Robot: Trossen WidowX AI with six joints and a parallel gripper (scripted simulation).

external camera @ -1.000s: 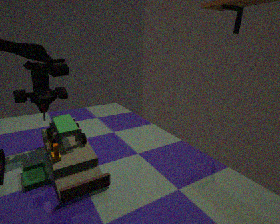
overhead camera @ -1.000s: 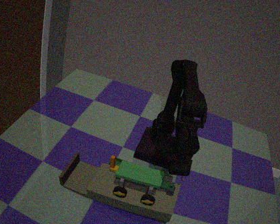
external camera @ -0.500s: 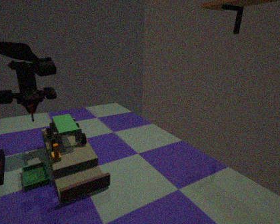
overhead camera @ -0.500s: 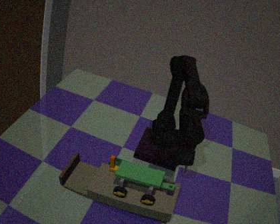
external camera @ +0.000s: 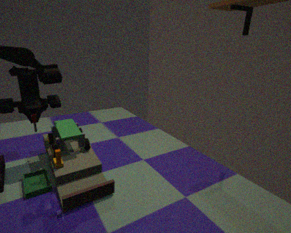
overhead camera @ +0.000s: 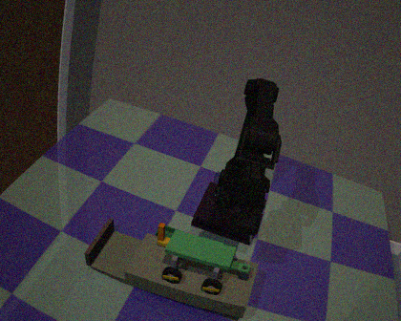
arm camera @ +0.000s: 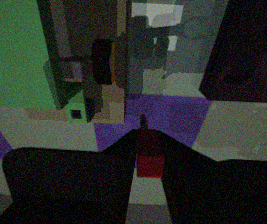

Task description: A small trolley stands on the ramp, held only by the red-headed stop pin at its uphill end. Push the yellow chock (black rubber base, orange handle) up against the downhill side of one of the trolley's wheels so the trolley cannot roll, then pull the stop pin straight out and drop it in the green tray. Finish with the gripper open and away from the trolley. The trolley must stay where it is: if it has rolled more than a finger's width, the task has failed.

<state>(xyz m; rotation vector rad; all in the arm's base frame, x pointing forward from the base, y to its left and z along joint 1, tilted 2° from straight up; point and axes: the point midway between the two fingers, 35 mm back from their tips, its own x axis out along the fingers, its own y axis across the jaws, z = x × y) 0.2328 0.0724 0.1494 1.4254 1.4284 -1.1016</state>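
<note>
Now: gripper tip 180 mm to the left of the yellow chock, 80 mm above it and 40 mm short of it. From my gripper tip the other things lie so: red-headed stop pin right at my gripper tip; then raised lip 350 mm to the right, 130 mm below, 90 mm ahead; then trolley 100 mm ahead, 90 mm to the right, 50 mm below.
</note>
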